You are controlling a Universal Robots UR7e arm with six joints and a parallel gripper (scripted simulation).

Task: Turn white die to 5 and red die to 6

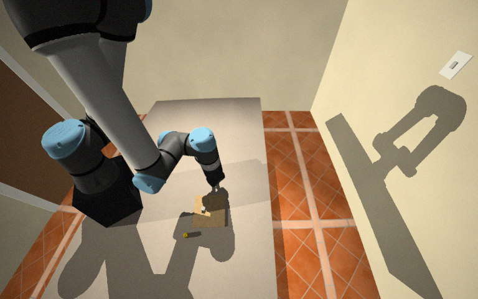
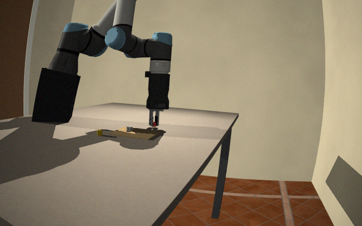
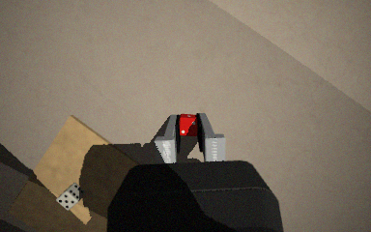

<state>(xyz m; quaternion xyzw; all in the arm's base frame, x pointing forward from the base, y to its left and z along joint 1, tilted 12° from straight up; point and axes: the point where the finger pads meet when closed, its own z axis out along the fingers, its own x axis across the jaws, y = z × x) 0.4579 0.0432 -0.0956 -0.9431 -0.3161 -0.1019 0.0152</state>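
The white die is 50 mm behind my hand, 130 mm to the right of it and 10 mm below it. From my hand the other things lie so: yellow die (120 mm behind, 230 mm to the right, 20 mm below); then red die (10 mm below); then tan mat (30 mm behind, 130 mm to the right, 20 mm below).
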